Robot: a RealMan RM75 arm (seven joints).
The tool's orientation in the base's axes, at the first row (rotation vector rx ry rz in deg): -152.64 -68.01 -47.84
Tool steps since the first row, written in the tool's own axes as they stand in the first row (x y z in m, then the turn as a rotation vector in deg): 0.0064 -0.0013 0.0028 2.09 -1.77 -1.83; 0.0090 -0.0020 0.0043 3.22 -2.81 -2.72; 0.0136 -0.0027 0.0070 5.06 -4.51 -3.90; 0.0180 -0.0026 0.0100 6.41 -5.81 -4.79; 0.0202 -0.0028 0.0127 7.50 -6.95 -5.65; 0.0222 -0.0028 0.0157 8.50 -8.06 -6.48
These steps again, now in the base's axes. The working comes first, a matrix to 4 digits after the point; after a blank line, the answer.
The tool's axes in the first row as the columns of a matrix, in the base's axes (used below as rounded here):
0.5436 0.7148 0.4399
0.6556 -0.6889 0.3093
0.5241 0.1202 -0.8431

0.0038 0.0060 0.0008 -0.93 2.02 2.43; 0.0054 0.0086 0.0009 -1.45 3.21 3.64; 0.0085 0.0129 0.0009 -2.19 5.22 5.40; 0.0123 0.0167 0.0007 -2.78 6.72 6.70; 0.0146 0.0191 -0.0005 -3.38 7.96 7.86; 0.0170 0.0213 -0.0019 -3.99 9.12 8.95
